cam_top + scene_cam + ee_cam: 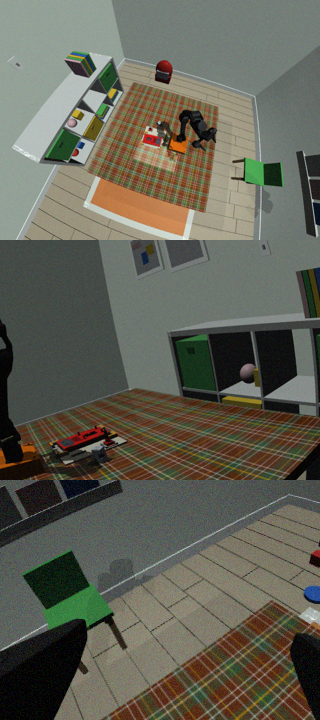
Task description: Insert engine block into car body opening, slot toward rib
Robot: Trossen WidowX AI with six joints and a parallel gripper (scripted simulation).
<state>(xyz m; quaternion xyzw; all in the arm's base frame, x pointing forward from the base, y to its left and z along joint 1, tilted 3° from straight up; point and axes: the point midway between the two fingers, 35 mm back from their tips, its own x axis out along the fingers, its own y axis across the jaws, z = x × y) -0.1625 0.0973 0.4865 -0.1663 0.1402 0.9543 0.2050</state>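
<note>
Right now the grey engine block is 520 mm below my gripper tip, 470 mm ahead of it and 190 mm to the right of it. The rest, counted from my gripper tip: grey base plate 530 mm below, 450 mm ahead, 10 mm to the left.
</note>
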